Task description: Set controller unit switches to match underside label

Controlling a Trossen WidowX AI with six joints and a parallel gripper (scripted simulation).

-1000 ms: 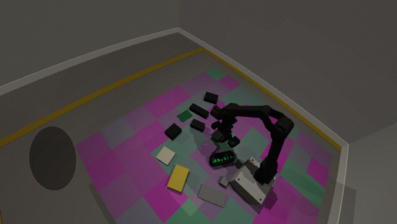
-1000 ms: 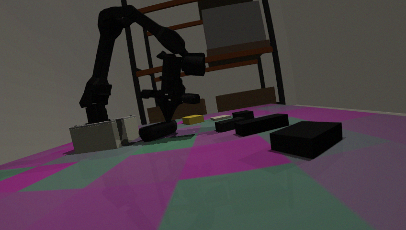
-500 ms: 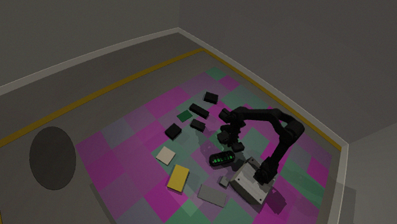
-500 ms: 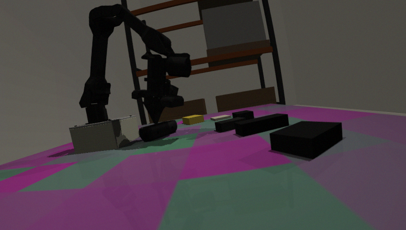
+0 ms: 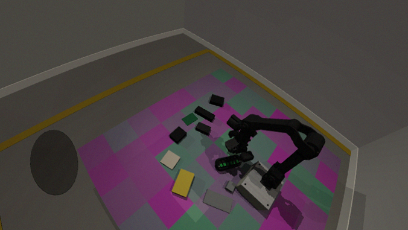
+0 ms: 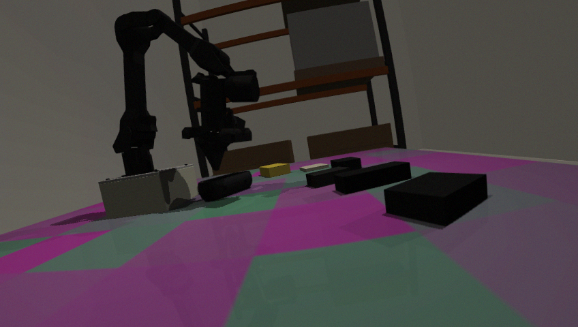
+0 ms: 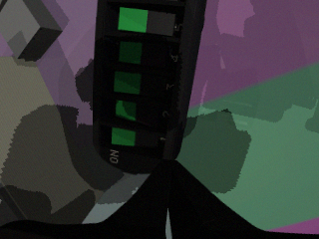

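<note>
The small grey piece is 10 cm behind my gripper tip, 14 cm to the left of it and 6 cm below it. The rest, counted from my gripper tip: yellow block: 9 cm ahead, 31 cm to the left, 5 cm below; grey plate: 10 cm behind, 24 cm to the left, 7 cm below; cream plate: 23 cm ahead, 29 cm to the left, 7 cm below.
</note>
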